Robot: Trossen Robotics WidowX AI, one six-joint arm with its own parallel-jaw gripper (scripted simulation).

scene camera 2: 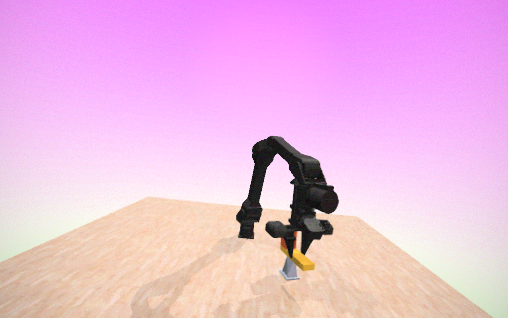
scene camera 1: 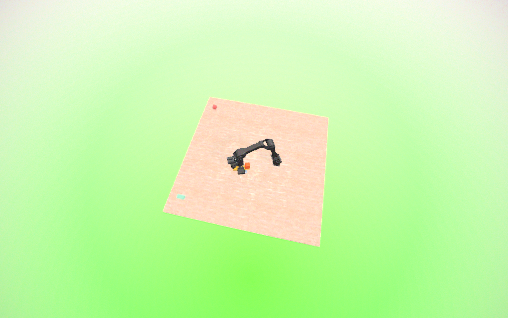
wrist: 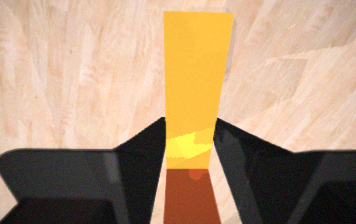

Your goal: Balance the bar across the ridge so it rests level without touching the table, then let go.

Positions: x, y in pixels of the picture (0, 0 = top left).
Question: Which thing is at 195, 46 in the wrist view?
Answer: A bar.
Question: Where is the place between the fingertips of my gripper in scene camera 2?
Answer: At 296, 257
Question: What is my gripper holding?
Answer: A bar.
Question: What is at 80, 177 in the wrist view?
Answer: My gripper.
